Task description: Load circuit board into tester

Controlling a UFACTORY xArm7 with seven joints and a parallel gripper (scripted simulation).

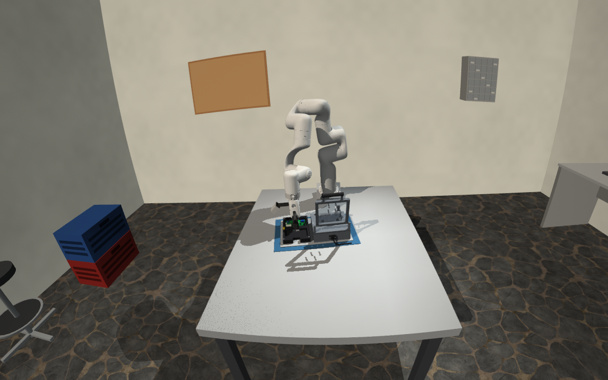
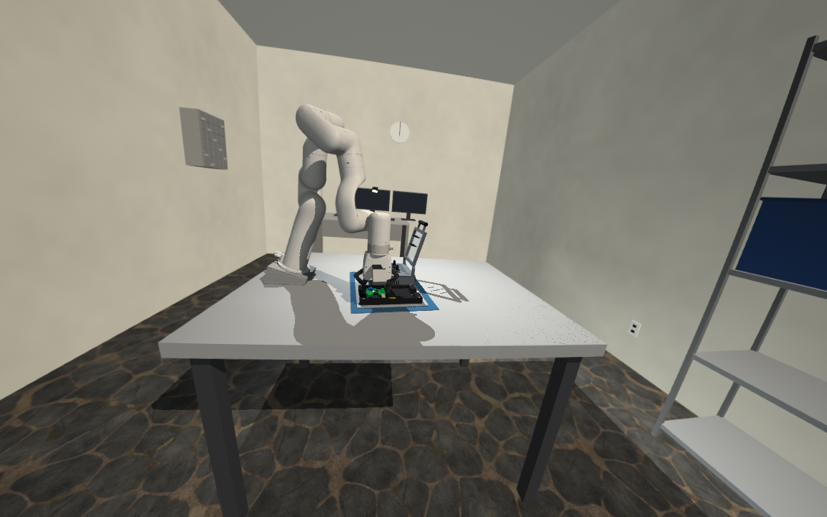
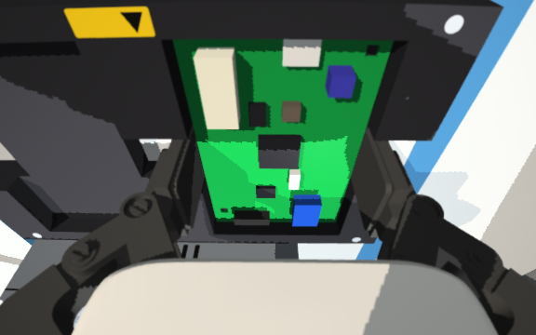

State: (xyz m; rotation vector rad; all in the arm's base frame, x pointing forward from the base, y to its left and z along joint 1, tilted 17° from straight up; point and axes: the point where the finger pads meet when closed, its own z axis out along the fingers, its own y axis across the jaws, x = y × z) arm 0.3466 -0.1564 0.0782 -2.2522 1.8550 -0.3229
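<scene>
The green circuit board is right at my hand. The rest, counted from my hand: lid (20 cm to the left, 16 cm above, 15 cm ahead); then tester plate (19 cm to the left, 5 cm above, 3 cm ahead); then black latch hook (22 cm to the left, 6 cm above, 5 cm behind).
</scene>
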